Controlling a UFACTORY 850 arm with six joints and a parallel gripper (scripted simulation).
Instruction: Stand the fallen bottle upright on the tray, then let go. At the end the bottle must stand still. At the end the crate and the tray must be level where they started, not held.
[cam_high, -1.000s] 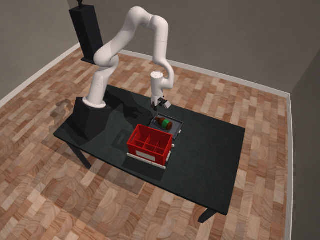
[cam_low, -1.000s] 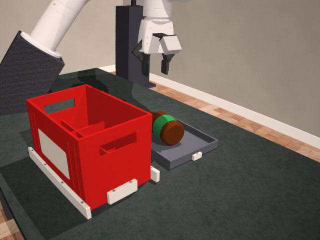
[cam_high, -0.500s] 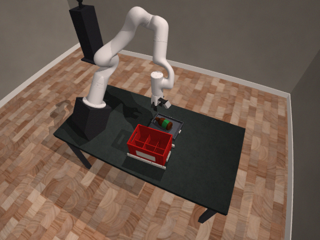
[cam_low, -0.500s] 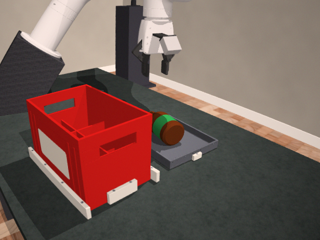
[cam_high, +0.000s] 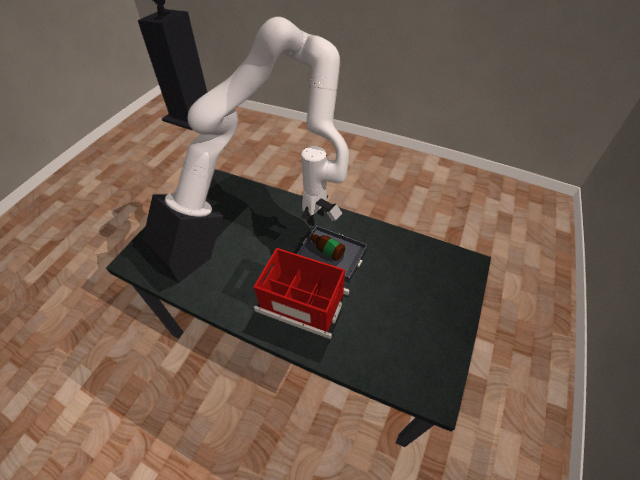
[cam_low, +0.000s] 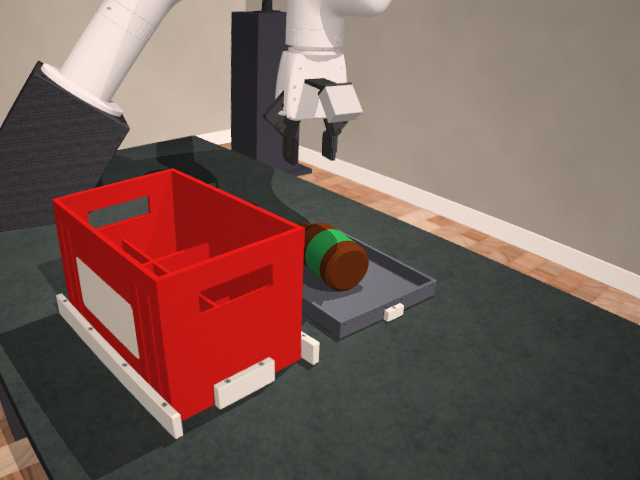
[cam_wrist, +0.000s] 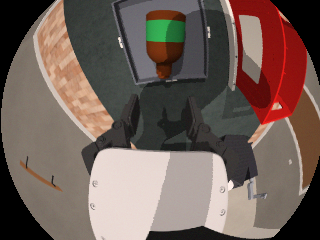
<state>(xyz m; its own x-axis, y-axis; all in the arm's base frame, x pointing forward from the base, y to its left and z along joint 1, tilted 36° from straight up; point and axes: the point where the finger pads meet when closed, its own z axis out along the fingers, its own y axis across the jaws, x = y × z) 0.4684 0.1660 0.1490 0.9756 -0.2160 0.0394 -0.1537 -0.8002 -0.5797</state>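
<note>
The brown bottle is 5 cm ahead of my hand, 1 cm to the right of it and 14 cm below it. Also, from my hand: grey shallow tray 8 cm ahead, 1 cm to the right, 17 cm below; then red crate 9 cm ahead, 28 cm to the right, 10 cm below.
</note>
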